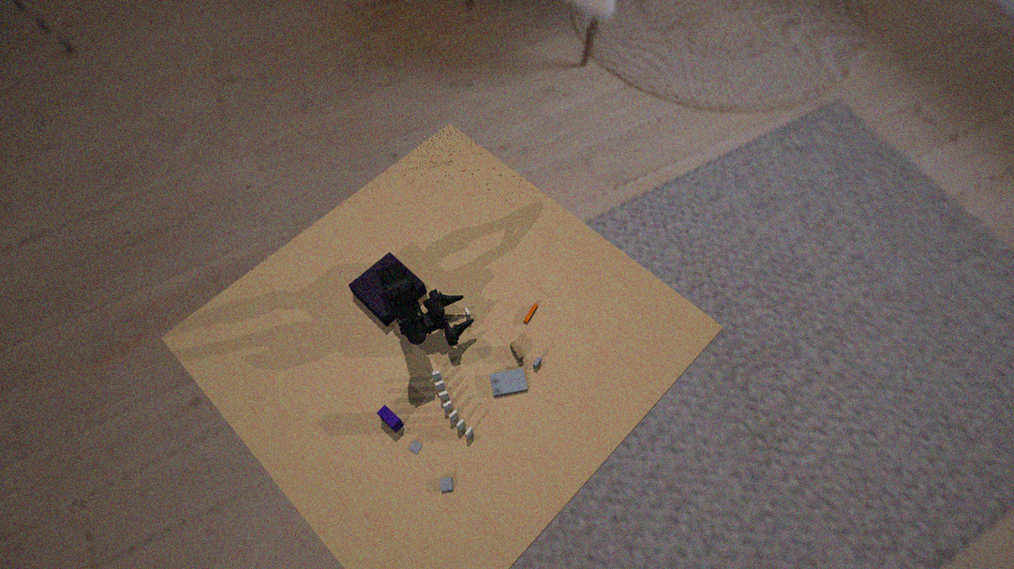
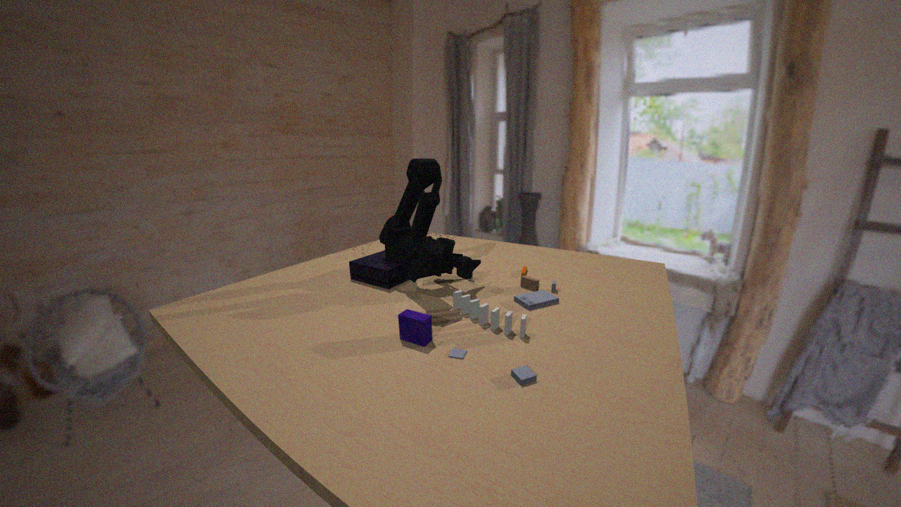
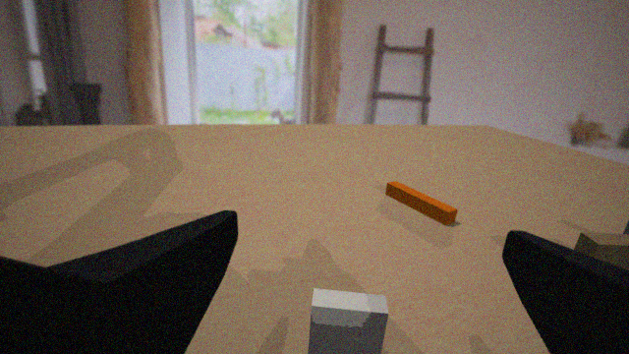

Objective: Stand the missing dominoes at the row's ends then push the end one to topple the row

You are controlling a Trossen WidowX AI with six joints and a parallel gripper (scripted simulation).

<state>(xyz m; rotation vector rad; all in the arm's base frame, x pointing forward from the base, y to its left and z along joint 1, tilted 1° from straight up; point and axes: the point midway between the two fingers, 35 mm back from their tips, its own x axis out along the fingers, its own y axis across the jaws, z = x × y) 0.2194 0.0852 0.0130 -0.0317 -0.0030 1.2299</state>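
My gripper tip is 200 mm short of the brown block, 20 mm to the right of it and 60 mm above it. Round my gripper tip: flat blue-grey slab (250 mm ahead, 60 mm to the right, 60 mm below); then purple block (100 mm ahead, 400 mm to the right, 40 mm below); then orange bar (130 mm ahead, 150 mm to the left, 70 mm below).
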